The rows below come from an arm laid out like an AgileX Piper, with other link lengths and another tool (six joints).
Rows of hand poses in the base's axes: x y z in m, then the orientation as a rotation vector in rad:
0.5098 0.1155 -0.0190 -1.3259 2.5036 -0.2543
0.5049 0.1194 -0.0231 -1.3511 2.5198 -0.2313
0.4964 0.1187 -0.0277 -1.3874 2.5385 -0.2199
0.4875 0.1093 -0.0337 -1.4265 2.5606 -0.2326
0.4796 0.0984 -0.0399 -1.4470 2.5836 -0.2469
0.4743 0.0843 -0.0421 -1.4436 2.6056 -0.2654
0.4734 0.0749 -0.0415 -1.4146 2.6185 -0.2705
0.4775 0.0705 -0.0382 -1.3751 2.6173 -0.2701
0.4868 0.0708 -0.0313 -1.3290 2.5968 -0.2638
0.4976 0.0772 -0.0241 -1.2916 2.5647 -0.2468
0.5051 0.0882 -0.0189 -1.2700 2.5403 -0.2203
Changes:
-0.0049 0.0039 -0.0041 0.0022 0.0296 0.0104
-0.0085 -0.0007 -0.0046 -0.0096 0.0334 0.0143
-0.0089 -0.0094 -0.0060 -0.0267 0.0311 0.0121
-0.0079 -0.0109 -0.0062 -0.0226 0.0233 0.0012
-0.0053 -0.0141 -0.0022 -0.0180 0.0107 -0.0116
-0.0009 -0.0094 0.0006 0.0002 -0.0045 -0.0210
0.0041 -0.0044 0.0033 0.0110 -0.0186 -0.0211
0.0093 0.0003 0.0069 0.0226 -0.0351 -0.0173
0.0108 0.0064 0.0072 0.0308 -0.0379 -0.0076
0.0075 0.0110 0.0052 0.0304 -0.0225 -0.0007

